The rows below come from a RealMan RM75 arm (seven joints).
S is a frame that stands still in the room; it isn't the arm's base.
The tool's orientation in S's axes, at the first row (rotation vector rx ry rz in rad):
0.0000, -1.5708, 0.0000
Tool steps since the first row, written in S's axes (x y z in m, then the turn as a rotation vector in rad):
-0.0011, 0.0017, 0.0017, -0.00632, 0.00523, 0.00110
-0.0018, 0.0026, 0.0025, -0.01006, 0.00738, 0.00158
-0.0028, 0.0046, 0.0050, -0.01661, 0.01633, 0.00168
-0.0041, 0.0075, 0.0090, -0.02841, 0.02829, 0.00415
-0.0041, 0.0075, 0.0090, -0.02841, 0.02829, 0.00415
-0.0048, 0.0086, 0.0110, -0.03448, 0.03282, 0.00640
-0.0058, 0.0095, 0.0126, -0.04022, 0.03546, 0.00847
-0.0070, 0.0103, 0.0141, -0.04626, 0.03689, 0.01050
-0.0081, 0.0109, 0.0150, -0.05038, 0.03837, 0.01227
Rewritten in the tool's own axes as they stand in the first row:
0.0017, 0.0017, 0.0011, 0.00110, 0.00523, 0.00632
0.0025, 0.0026, 0.0018, 0.00158, 0.00738, 0.01006
0.0050, 0.0046, 0.0028, 0.00168, 0.01633, 0.01661
0.0090, 0.0075, 0.0041, 0.00415, 0.02829, 0.02841
0.0090, 0.0075, 0.0041, 0.00415, 0.02829, 0.02841
0.0110, 0.0086, 0.0048, 0.00640, 0.03282, 0.03448
0.0126, 0.0095, 0.0058, 0.00847, 0.03546, 0.04022
0.0141, 0.0103, 0.0070, 0.01050, 0.03689, 0.04626
0.0150, 0.0109, 0.0081, 0.01227, 0.03837, 0.05038

